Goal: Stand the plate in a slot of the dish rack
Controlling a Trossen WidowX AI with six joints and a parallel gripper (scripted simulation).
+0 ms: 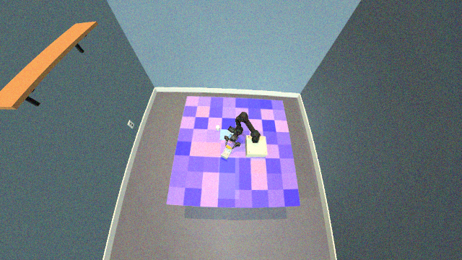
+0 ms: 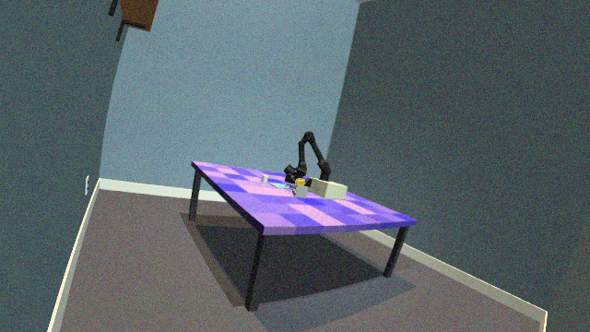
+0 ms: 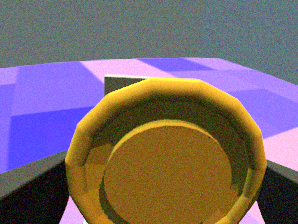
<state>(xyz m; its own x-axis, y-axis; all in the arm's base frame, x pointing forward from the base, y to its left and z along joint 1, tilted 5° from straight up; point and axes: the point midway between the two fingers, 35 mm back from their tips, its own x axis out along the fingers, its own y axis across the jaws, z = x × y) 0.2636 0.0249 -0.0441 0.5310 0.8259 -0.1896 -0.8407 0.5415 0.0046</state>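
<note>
Now: the dish rack 1 cm ahead of my gripper tip, 3 cm to the left of it and 5 cm below it. Also, from my gripper tip: light blue square mat: 1 cm ahead, 18 cm to the right, 7 cm below; small cup: 10 cm ahead, 26 cm to the right, 5 cm below; plate: 1 cm to the right.
</note>
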